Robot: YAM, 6 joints.
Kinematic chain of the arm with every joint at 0, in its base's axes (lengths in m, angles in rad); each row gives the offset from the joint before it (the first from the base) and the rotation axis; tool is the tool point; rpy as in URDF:
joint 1: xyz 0 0 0.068 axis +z
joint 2: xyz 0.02 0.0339 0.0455 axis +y
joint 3: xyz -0.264 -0.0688 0 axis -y
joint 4: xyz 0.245 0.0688 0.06 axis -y
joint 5: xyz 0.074 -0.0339 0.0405 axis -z
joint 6: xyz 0.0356 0 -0.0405 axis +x
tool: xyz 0 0 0 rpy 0 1.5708 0
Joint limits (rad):
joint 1: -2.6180..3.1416
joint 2: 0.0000..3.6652
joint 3: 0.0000..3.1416
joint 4: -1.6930..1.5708
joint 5: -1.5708..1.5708
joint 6: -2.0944..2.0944
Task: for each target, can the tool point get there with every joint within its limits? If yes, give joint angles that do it. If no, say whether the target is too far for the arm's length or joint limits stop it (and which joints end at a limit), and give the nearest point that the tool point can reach.
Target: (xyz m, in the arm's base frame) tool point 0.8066 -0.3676 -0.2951
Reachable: no: too far | nearest point 0.5333 -0.2430 -0.1534 | short by 0.332 m
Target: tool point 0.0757 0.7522 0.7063
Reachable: no: too far | nearest point 0.0508 0.5049 0.5061 | short by 0.319 m
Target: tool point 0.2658 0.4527 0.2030
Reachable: yes | joints 1.0921 2.3860 1.6387 1.0729 0.8784 -0.2748
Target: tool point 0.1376 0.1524 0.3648
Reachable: yes | joints 0.9603 0.9056 0.8544 0.0132 0.7927 1.6646
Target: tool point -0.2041 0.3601 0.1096
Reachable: yes | joints 2.0236 2.1219 1.0177 0.7180 -0.8201 -0.7480
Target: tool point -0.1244 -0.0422 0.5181
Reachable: yes | joints 0.5647 0.3649 1.5776 -0.4996 -1.0547 -0.0887
